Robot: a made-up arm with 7 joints. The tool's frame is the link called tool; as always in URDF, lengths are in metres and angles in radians. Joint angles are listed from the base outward.
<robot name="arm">
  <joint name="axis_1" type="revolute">
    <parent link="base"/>
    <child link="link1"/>
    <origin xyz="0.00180 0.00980 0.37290"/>
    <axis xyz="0 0 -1"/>
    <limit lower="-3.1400" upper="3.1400"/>
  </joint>
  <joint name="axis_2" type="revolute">
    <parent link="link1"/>
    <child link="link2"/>
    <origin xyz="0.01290 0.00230 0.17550"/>
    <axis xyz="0 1 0"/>
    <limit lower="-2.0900" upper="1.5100"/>
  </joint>
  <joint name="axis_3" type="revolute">
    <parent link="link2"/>
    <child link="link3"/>
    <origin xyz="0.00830 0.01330 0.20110"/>
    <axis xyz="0 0 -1"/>
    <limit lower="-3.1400" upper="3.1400"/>
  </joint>
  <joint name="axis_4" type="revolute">
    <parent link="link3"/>
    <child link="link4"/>
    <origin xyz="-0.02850 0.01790 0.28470"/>
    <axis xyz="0 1 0"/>
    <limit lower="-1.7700" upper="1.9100"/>
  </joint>
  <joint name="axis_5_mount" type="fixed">
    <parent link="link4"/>
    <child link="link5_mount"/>
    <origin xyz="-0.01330 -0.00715 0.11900"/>
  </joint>
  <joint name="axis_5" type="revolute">
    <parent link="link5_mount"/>
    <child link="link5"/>
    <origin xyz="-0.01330 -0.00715 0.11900"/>
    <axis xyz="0 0 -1"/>
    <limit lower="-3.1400" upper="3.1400"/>
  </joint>
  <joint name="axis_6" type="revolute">
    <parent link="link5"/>
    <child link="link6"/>
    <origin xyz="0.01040 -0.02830 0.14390"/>
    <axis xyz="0 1 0"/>
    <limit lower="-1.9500" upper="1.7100"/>
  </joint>
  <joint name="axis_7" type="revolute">
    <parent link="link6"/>
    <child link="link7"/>
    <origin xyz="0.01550 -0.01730 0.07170"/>
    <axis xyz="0 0 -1"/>
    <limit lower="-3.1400" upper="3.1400"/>
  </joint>
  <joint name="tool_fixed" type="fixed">
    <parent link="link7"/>
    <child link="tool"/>
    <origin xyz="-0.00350 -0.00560 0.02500" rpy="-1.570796 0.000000 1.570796"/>
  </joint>
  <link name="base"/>
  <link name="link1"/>
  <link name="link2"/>
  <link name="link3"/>
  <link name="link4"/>
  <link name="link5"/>
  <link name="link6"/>
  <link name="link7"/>
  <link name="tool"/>
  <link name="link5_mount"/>
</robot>
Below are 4 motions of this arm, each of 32 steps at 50 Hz.
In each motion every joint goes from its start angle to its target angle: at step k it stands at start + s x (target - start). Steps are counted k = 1, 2, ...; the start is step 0. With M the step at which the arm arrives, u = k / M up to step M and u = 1 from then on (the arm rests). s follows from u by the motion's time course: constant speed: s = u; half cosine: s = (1 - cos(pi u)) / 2; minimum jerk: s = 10 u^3 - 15 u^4 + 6 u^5.
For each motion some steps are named. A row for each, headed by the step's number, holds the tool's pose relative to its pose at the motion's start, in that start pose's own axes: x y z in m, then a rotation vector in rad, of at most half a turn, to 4 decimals.
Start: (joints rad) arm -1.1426 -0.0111 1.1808 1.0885 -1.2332 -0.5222 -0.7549
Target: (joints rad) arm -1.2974 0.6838 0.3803 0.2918 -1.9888 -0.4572 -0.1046
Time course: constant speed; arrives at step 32
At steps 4, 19, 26, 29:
4: -0.0228 0.0369 -0.1012 0.1254 -0.0444 -0.0492
19: -0.0956 0.2697 -0.3923 0.5583 -0.2444 -0.3454
26: -0.1142 0.3971 -0.4721 0.7276 -0.3508 -0.5308
29: -0.1193 0.4493 -0.4960 0.7911 -0.3988 -0.6166

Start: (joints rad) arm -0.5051 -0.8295 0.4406 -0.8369 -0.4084 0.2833 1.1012
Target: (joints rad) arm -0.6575 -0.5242 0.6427 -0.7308 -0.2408 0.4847 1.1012
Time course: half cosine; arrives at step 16
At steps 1, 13, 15, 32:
1: 0.0026 0.0003 -0.0021 0.0040 0.0017 0.0048
13: 0.2530 0.0864 -0.1749 0.3394 0.1376 0.4768
15: 0.2733 0.0978 -0.1857 0.3631 0.1469 0.5170
32: 0.2760 0.0994 -0.1870 0.3661 0.1481 0.5222

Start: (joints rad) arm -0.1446 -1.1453 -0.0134 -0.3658 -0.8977 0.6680 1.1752
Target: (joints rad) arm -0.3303 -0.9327 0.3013 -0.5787 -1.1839 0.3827 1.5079
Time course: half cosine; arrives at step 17
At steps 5, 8, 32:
5: -0.0133 0.0059 -0.0229 -0.0184 0.0601 -0.0640
8: -0.0256 0.0135 -0.0524 -0.0369 0.1363 -0.1404
32: -0.0337 0.0282 -0.1154 -0.0601 0.2880 -0.2821

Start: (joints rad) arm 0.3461 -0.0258 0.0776 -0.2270 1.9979 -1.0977 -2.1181
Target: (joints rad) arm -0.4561 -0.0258 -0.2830 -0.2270 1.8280 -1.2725 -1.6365
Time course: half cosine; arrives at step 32
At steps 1, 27, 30, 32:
1: -0.0002 0.0005 0.0002 -0.0024 -0.0005 0.0012
27: -0.1033 0.1759 -0.0311 -1.0563 -0.1393 0.2357
30: -0.1089 0.1830 -0.0386 -1.1165 -0.1458 0.2320
32: -0.1099 0.1843 -0.0402 -1.1282 -0.1471 0.2311

